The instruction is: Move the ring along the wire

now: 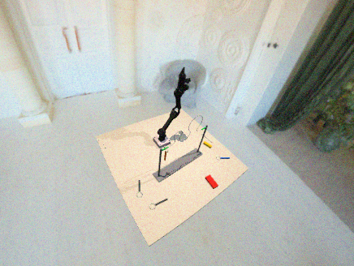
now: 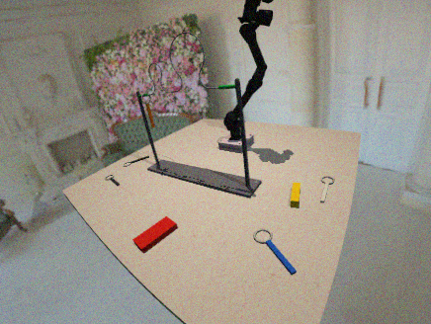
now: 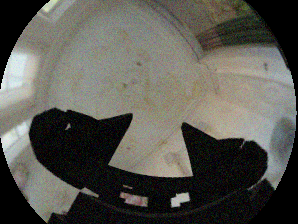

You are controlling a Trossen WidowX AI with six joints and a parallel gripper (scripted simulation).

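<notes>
The orange-handled ring is 51 cm below my gripper tip, 47 cm to the right of it and 36 cm ahead of it. Also, from my gripper tip: yellow block: 83 cm below, 40 cm ahead, 20 cm to the left; then white-handled ring: 84 cm below, 31 cm to the left, 30 cm ahead; then blue-handled ring: 84 cm below, 64 cm ahead, 18 cm to the left.
</notes>
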